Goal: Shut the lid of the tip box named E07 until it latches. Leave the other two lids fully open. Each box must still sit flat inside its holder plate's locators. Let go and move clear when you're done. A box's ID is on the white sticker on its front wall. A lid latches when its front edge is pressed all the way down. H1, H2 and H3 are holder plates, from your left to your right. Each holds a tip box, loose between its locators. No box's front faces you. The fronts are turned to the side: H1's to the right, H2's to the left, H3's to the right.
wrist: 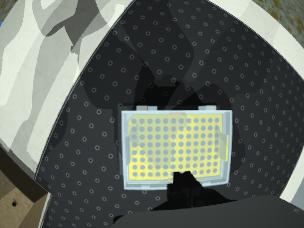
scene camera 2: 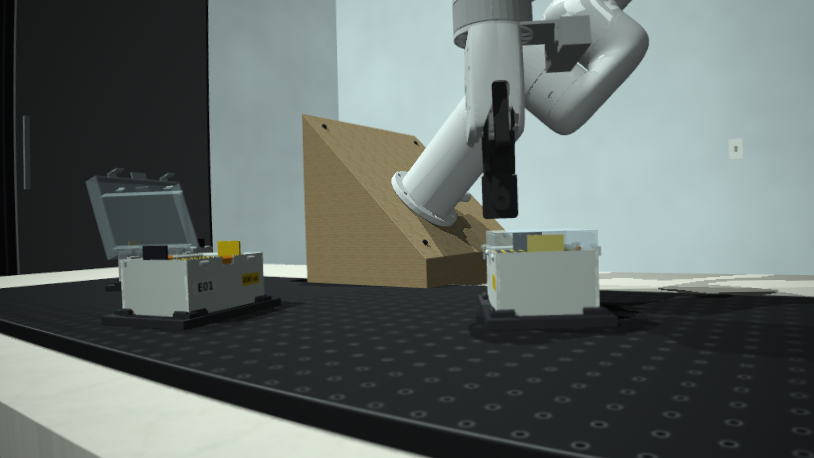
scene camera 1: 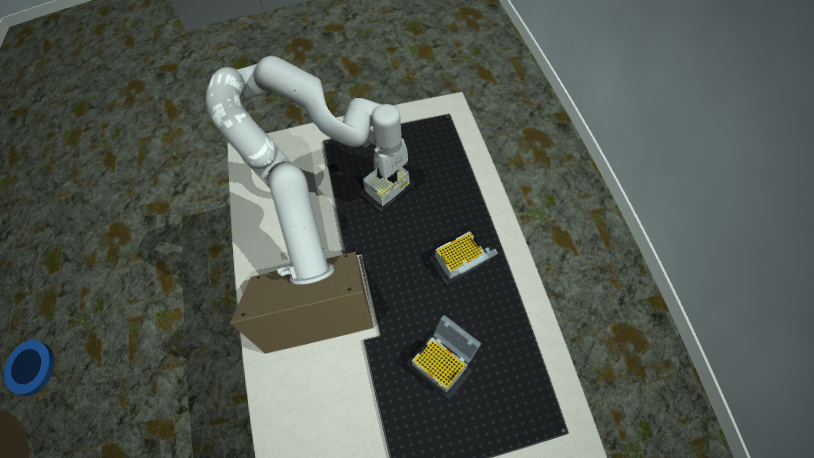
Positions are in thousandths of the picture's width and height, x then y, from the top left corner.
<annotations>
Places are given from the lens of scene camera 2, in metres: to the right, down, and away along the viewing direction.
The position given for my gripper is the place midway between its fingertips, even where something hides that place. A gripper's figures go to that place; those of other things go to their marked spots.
my gripper (scene camera 2: 615, 477): 0.09, -0.01, 0.52
tip box (scene camera 2: 184, 628): -0.24, 0.06, 0.51
dark holder plate (scene camera 2: 706, 700): 0.13, 0.07, 0.43
The marked spots on the dark holder plate and the tip box are 0.39 m apart.
</annotations>
